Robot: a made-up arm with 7 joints.
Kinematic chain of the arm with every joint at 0, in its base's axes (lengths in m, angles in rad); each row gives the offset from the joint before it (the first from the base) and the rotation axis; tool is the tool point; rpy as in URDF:
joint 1: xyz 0 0 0.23 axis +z
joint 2: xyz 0 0 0 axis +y
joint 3: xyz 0 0 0.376 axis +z
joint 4: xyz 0.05 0 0 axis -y
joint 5: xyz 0.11 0 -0.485 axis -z
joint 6: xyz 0 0 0 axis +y
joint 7: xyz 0.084 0 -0.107 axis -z
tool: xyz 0 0 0 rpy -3.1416 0 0
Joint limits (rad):
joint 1: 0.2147..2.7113
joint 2: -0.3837..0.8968
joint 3: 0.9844..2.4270
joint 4: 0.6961..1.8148
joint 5: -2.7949..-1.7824
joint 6: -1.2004..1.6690
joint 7: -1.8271..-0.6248
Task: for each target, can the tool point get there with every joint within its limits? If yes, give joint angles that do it. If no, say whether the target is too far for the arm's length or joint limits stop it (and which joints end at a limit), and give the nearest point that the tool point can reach.
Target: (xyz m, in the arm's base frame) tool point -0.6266 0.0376 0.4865
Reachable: yes | joints 1.3902 0.1119 1.6095 1.2340 -2.0538 -0.0559 -1.6104
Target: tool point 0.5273 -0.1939 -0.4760
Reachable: no: joint limits stop it (at a limit: joint 1, joint 2, joint 3, joint 4) | nearest point 0.2477 -0.3690 0.0573 | short by 0.627 m
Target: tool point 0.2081 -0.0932 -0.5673
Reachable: no: joint limits stop it (at a limit: joint 1, joint 2, joint 3, joint 4) | nearest point 0.1906 -0.3539 0.0478 | short by 0.668 m
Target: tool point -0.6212 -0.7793 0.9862
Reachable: no: too far | nearest point -0.4523 -0.5674 0.7806 | short by 0.340 m
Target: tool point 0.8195 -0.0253 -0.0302
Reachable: no: joint limits stop it (at a limit: joint 1, joint 2, joint 3, joint 4, joint 5) | nearest point 0.2883 -0.3265 0.1309 | short by 0.632 m
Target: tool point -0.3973 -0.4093 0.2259
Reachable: yes | joints 1.6745 -0.2252 2.1660 0.9720 -2.4946 -0.0034 -1.1660
